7 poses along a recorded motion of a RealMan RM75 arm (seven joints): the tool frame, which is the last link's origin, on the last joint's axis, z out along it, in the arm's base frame.
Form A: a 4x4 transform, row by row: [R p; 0 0 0 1], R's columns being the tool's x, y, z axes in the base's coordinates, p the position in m. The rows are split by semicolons.
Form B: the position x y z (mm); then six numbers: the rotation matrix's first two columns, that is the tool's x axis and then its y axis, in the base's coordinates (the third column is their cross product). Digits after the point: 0 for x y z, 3 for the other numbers.
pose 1, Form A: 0.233, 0.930, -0.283, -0.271; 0.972, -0.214, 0.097, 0.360; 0.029, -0.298, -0.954, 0.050; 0, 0, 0, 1
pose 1, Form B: -271, 360, 50, 0.233, 0.972, 0.029, 0.930, -0.214, -0.298
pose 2, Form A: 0.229, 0.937, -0.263, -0.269; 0.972, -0.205, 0.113, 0.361; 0.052, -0.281, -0.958, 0.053; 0, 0, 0, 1
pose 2, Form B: -269, 361, 53, 0.229, 0.972, 0.052, 0.937, -0.205, -0.281
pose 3, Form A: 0.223, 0.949, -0.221, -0.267; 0.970, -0.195, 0.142, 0.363; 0.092, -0.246, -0.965, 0.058; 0, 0, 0, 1
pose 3, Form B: -267, 363, 58, 0.223, 0.970, 0.092, 0.949, -0.195, -0.246
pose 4, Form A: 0.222, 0.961, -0.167, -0.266; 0.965, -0.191, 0.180, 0.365; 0.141, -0.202, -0.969, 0.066; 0, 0, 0, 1
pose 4, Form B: -266, 365, 66, 0.222, 0.965, 0.141, 0.961, -0.191, -0.202
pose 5, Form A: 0.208, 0.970, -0.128, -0.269; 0.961, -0.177, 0.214, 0.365; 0.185, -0.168, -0.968, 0.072; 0, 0, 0, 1
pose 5, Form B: -269, 365, 72, 0.208, 0.961, 0.185, 0.970, -0.177, -0.168
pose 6, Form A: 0.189, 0.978, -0.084, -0.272; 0.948, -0.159, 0.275, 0.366; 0.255, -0.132, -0.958, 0.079; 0, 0, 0, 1
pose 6, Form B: -272, 366, 79, 0.189, 0.948, 0.255, 0.978, -0.159, -0.132
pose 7, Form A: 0.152, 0.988, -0.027, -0.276; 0.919, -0.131, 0.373, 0.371; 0.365, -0.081, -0.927, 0.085; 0, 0, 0, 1
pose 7, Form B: -276, 371, 85, 0.152, 0.919, 0.365, 0.988, -0.131, -0.081
